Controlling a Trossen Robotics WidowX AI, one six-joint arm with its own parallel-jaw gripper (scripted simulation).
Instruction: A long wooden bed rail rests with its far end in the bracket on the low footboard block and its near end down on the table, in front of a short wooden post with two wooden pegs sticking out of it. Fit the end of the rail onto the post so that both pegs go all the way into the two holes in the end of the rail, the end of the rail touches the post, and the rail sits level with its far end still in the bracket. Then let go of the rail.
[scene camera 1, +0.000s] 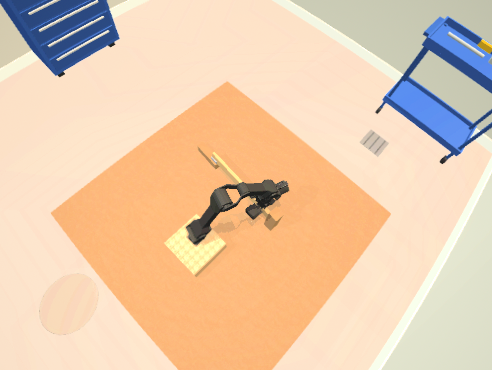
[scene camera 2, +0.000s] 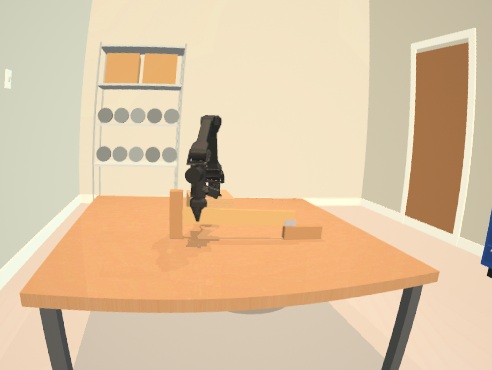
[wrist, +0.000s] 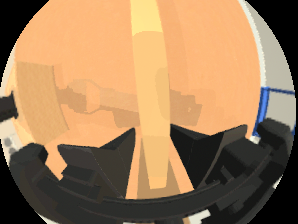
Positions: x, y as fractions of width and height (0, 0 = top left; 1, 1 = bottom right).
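A footboard block (scene camera 2: 0.59, 0.63) is 1.41 m from the lens; a wooden rail (scene camera 2: 0.43, 0.59) is 1.35 m from the lens.
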